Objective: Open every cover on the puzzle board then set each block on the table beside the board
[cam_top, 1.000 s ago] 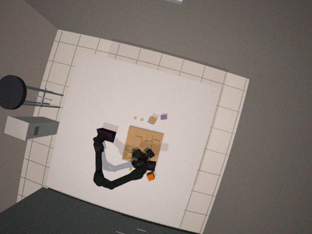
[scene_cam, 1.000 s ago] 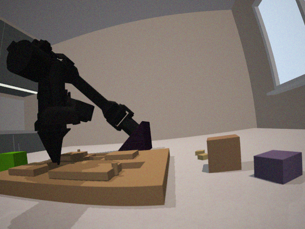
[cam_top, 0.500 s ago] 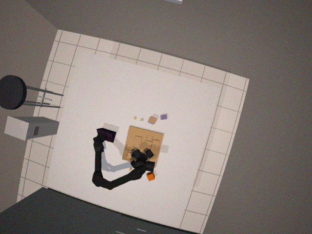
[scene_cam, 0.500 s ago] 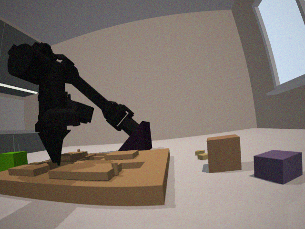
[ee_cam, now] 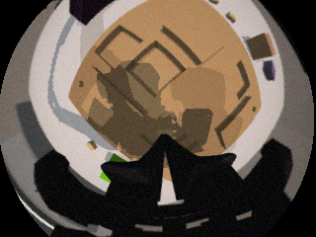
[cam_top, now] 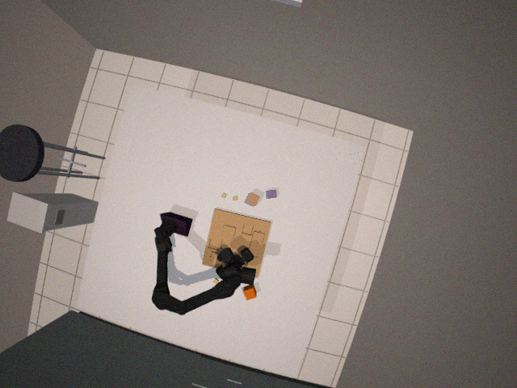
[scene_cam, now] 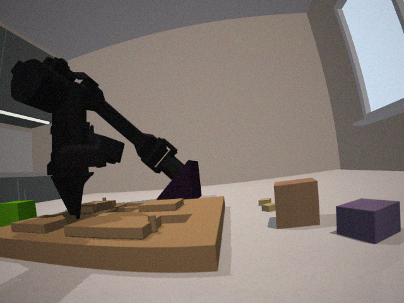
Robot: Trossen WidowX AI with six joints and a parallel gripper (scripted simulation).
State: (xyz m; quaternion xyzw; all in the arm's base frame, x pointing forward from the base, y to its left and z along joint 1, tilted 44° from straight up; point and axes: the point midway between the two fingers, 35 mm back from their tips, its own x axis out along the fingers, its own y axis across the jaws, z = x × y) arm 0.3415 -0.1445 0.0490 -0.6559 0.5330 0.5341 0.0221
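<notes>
Now: the tan puzzle board 60 mm to the left of my gripper tip and 10 mm behind it. Round my gripper tip: orange block (160 mm to the right, 90 mm ahead, 10 mm above); then brown block (310 mm to the left, 50 mm ahead, 10 mm above); then green block (140 mm to the right, 20 mm behind).
</notes>
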